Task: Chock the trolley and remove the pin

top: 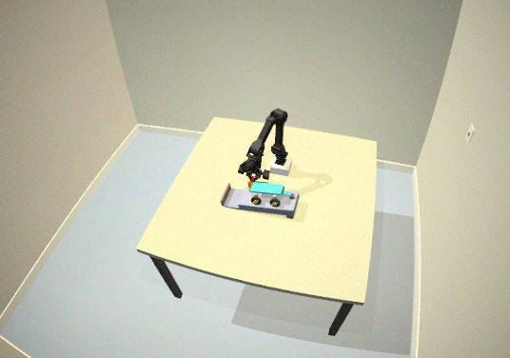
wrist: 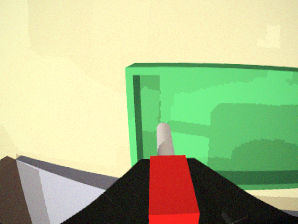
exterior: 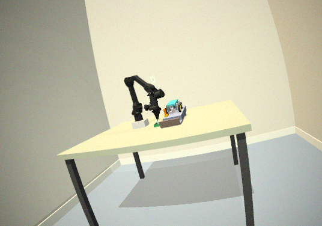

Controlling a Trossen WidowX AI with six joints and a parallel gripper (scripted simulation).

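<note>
The green tray lies 1 cm behind my gripper tip, 3 cm to the left of it and 6 cm below it. From my gripper tip the other things lie so: yellow chock: 7 cm ahead, 4 cm to the left, 3 cm above; then brown end wall: 14 cm ahead, 12 cm to the right, 2 cm below; then red-headed stop pin: right at my gripper tip.
</note>
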